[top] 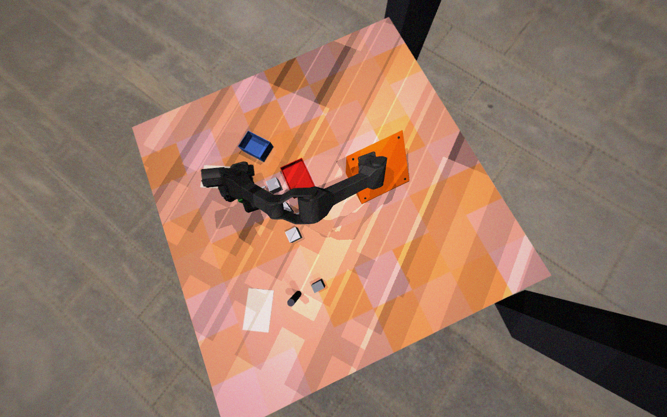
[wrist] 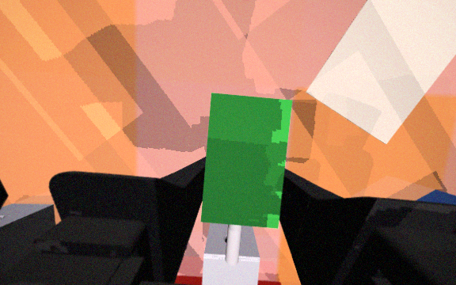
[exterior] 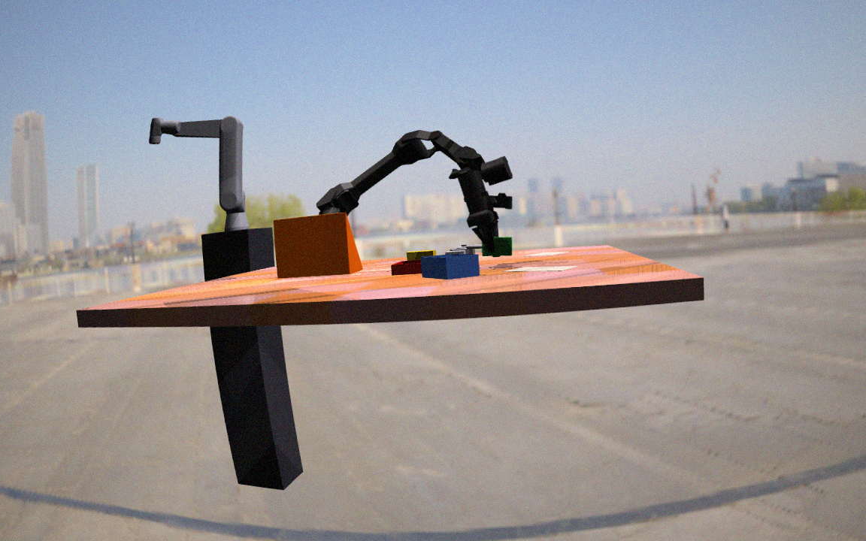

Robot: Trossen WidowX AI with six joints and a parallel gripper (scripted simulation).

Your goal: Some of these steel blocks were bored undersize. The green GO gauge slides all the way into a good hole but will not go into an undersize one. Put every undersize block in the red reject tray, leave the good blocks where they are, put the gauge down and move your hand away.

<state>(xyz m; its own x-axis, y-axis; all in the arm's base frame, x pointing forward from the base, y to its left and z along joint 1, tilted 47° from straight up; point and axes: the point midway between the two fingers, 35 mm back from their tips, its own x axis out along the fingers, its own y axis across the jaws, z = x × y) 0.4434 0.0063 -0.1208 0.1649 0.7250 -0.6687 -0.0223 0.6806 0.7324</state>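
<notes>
Right now my gripper tip is 18 cm past the yellow gauge, 14 cm to the right of it and 2 cm above it. The rest, counted from my gripper tip: green GO gauge 2 cm behind, 1 cm above; then red reject tray 20 cm behind, 3 cm below; then blue bin 20 cm to the right, 8 cm behind, 3 cm below.
</notes>
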